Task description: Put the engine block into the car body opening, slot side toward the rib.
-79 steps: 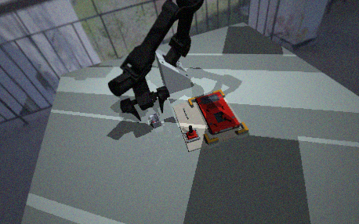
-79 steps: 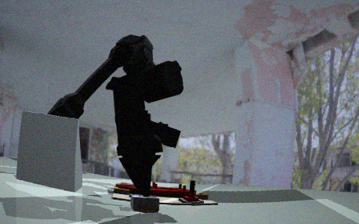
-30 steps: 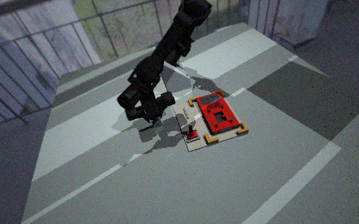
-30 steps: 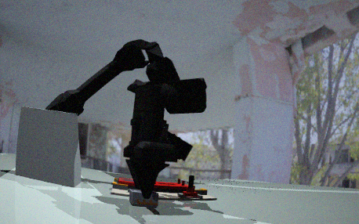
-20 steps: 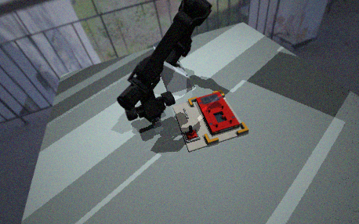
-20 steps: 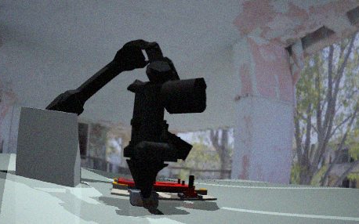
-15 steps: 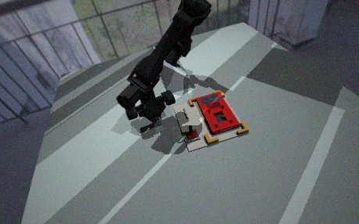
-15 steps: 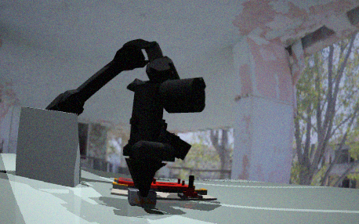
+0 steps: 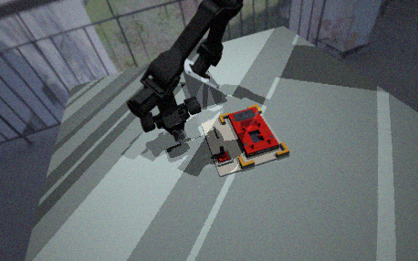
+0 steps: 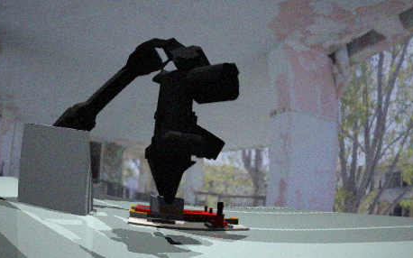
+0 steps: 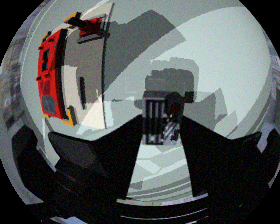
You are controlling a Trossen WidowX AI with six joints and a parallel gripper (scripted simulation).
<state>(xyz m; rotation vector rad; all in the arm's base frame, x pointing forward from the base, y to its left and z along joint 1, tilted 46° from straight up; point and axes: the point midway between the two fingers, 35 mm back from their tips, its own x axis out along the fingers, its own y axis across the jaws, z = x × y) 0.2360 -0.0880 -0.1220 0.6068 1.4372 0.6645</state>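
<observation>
The light baseplate lies 210 mm to the left of my gripper tip, 70 mm ahead of it and 50 mm below it. From my gripper tip the other things lie so: engine block 10 mm below; black post 130 mm ahead, 110 mm to the left, 30 mm below.
</observation>
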